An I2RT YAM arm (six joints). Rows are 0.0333 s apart.
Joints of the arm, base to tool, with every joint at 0 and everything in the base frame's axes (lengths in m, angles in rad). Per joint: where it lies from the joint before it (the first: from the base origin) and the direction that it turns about. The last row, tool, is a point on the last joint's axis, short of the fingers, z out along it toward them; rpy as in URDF.
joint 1: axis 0 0 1 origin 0.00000 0.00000 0.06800
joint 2: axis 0 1 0 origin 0.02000 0.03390 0.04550
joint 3: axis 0 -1 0 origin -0.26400 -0.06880 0.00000
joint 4: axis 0 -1 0 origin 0.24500 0.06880 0.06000
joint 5: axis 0 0 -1 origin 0.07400 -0.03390 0.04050
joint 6: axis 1 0 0 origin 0.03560 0.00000 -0.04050
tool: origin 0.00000 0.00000 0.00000 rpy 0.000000 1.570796 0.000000
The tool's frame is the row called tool.
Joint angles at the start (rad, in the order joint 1, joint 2, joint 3, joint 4, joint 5, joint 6):
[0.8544 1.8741 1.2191 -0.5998 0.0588 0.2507]
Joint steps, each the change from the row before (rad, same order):
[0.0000 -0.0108 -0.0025 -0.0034 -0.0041 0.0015]
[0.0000 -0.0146 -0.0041 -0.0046 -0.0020 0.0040]
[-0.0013 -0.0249 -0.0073 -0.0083 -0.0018 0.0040]
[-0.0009 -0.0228 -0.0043 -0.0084 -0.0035 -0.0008]
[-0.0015 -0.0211 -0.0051 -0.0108 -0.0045 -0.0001]
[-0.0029 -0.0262 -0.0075 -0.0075 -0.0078 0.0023]
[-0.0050 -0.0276 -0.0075 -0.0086 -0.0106 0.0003]
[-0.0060 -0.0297 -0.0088 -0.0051 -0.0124 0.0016]
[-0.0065 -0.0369 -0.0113 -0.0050 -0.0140 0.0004]
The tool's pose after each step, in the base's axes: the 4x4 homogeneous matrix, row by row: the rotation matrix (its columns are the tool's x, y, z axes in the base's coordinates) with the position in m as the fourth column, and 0 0 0 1 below. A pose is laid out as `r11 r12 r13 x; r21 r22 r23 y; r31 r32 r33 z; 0 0 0 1`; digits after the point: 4 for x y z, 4 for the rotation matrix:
-0.7885 -0.5628 0.2480 0.2394; -0.5262 0.8261 0.2016 0.2720; -0.3184 0.0285 -0.9475 0.1626; 0 0 0 1
-0.7897 -0.5602 0.2502 0.2380; -0.5215 0.8277 0.2072 0.2705; -0.3232 0.0331 -0.9458 0.1663; 0 0 0 1
-0.7907 -0.5566 0.2549 0.2359; -0.5150 0.8299 0.2147 0.2674; -0.3311 0.0384 -0.9428 0.1725; 0 0 0 1
-0.7887 -0.5577 0.2588 0.2340; -0.5126 0.8289 0.2239 0.2650; -0.3394 0.0440 -0.9396 0.1786; 0 0 0 1
-0.7885 -0.5578 0.2590 0.2319; -0.5104 0.8285 0.2302 0.2621; -0.3430 0.0493 -0.9380 0.1838; 0 0 0 1
-0.7892 -0.5559 0.2609 0.2298; -0.5038 0.8291 0.2426 0.2585; -0.3511 0.0600 -0.9344 0.1900; 0 0 0 1
-0.7899 -0.5547 0.2614 0.2279; -0.4972 0.8289 0.2564 0.2543; -0.3589 0.0726 -0.9306 0.1965; 0 0 0 1
-0.7908 -0.5525 0.2636 0.2260; -0.4877 0.8289 0.2741 0.2498; -0.3699 0.0882 -0.9249 0.2033; 0 0 0 1
-0.7899 -0.5517 0.2678 0.2232; -0.4775 0.8273 0.2958 0.2443; -0.3848 0.1058 -0.9169 0.2115; 0 0 0 1

